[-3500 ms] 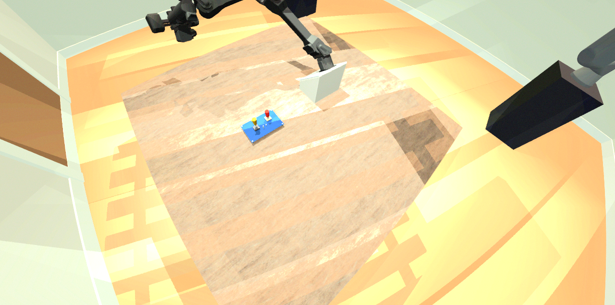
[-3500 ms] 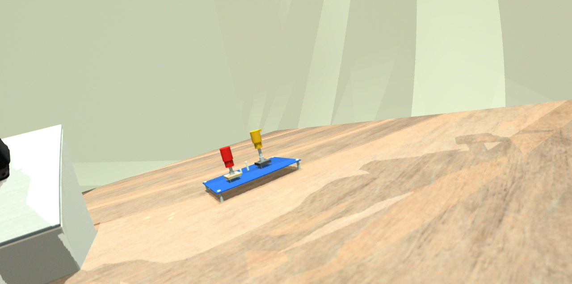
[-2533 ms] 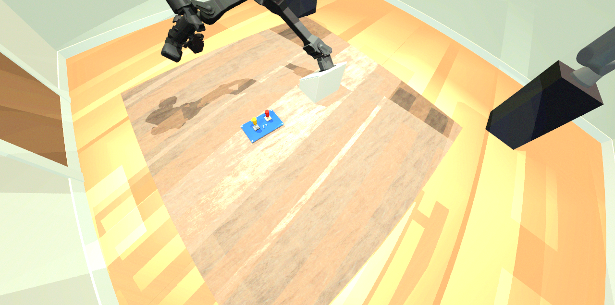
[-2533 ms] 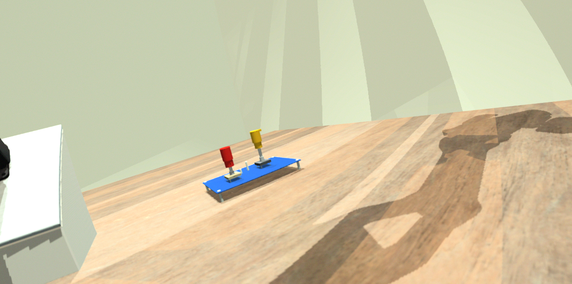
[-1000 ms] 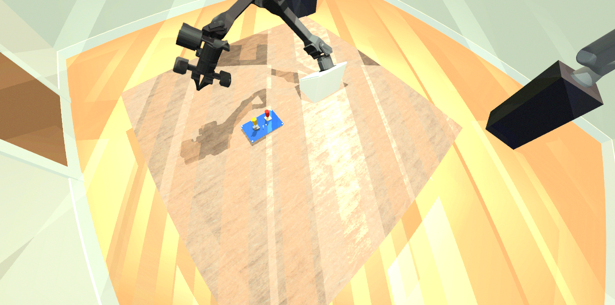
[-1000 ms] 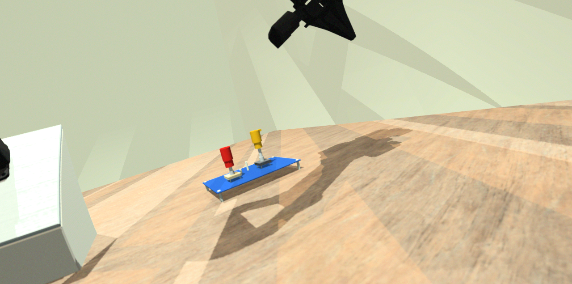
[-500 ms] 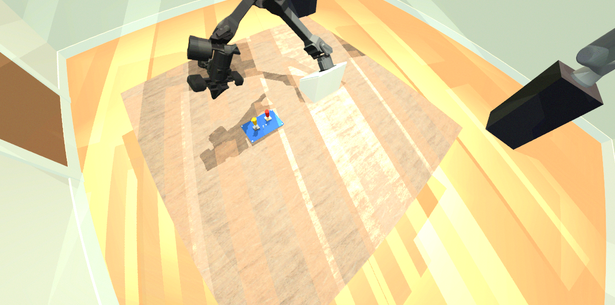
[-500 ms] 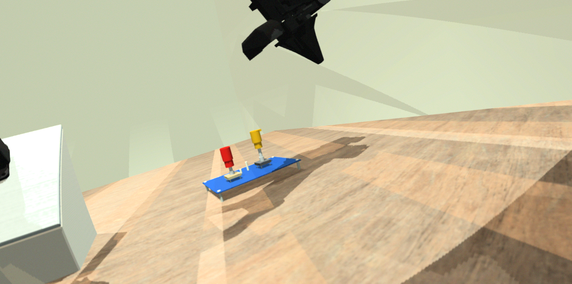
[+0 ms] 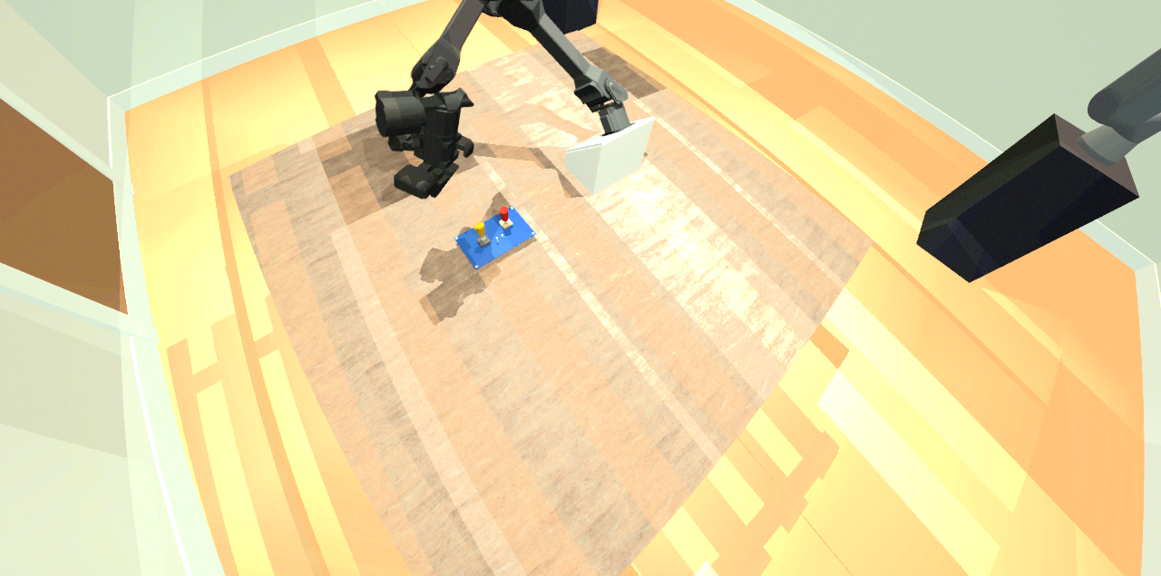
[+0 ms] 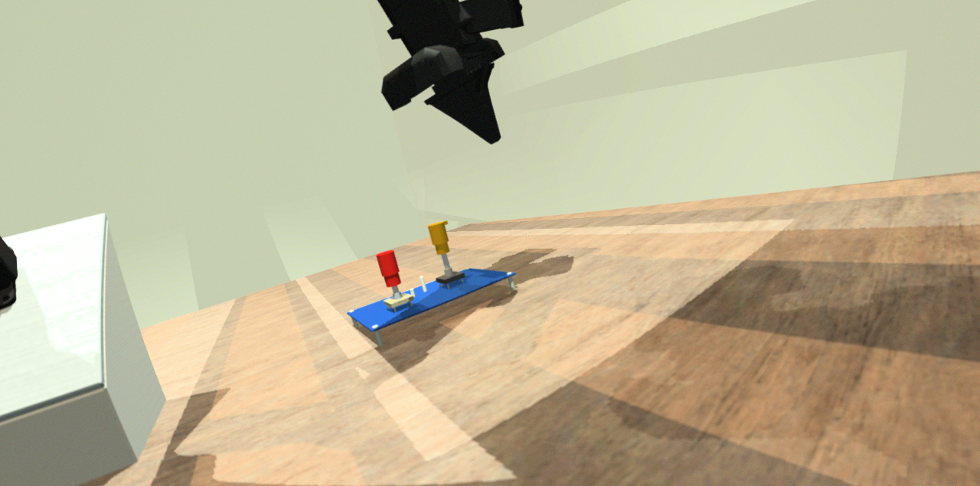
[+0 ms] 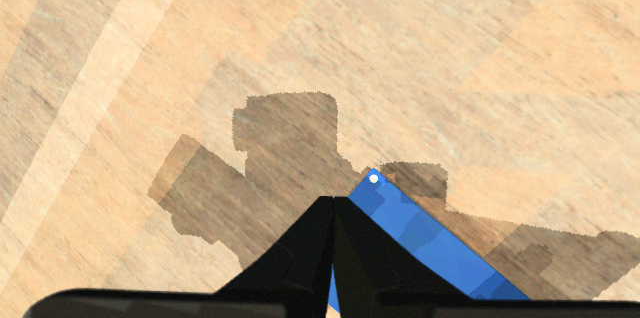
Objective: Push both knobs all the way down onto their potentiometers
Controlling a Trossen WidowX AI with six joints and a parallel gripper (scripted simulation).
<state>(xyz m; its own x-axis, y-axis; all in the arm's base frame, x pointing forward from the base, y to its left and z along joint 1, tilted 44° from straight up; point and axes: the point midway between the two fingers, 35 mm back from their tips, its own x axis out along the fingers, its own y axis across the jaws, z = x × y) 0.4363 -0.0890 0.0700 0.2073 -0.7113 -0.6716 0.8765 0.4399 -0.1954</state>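
The red knob is 11 cm behind my gripper tip, 7 cm to the left of it and 10 cm below it. Also, from my gripper tip: yellow knob 4 cm behind, 7 cm to the left, 8 cm below.
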